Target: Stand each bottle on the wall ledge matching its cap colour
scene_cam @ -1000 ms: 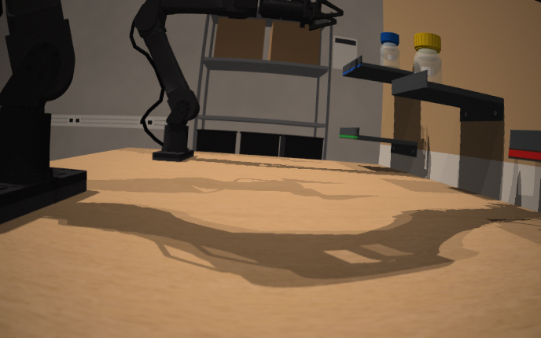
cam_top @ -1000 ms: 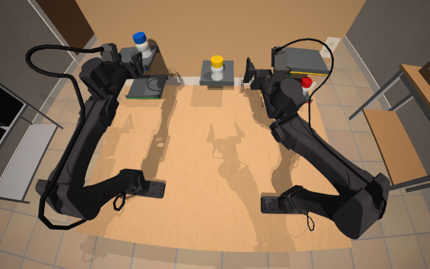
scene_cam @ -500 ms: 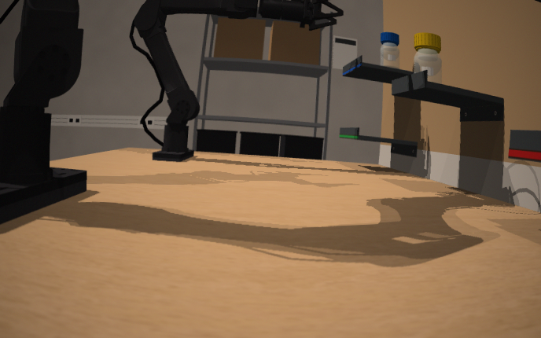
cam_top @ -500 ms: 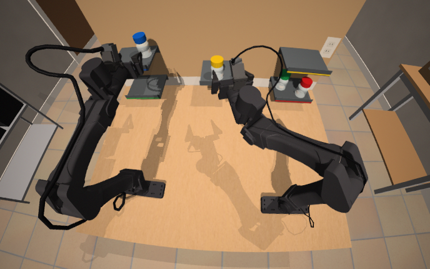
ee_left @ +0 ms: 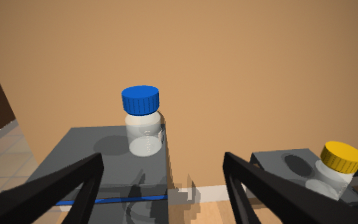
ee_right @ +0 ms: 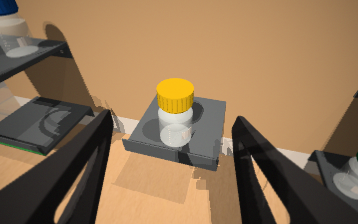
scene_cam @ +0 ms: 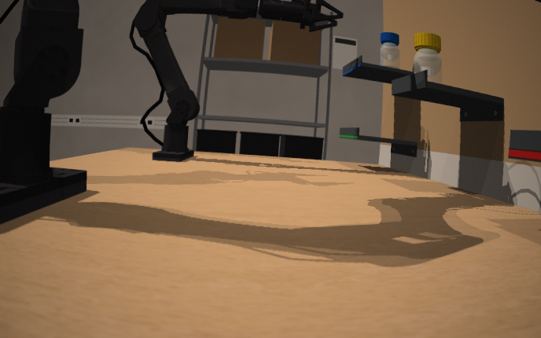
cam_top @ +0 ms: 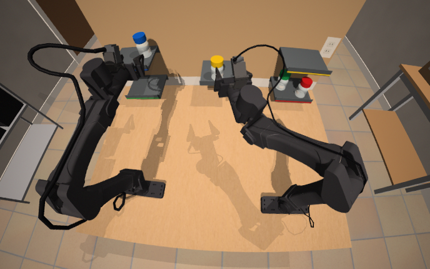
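Now: the yellow-capped bottle 140 mm ahead of my right hand, 130 mm below it and 50 mm to the left of it. From my right hand the other things lie so: blue-capped bottle: 390 mm to the left, 170 mm ahead, 30 mm below; then green-capped bottle: 280 mm to the right, 220 mm below, 220 mm ahead; then red-capped bottle: 380 mm to the right, 220 mm below, 180 mm ahead.
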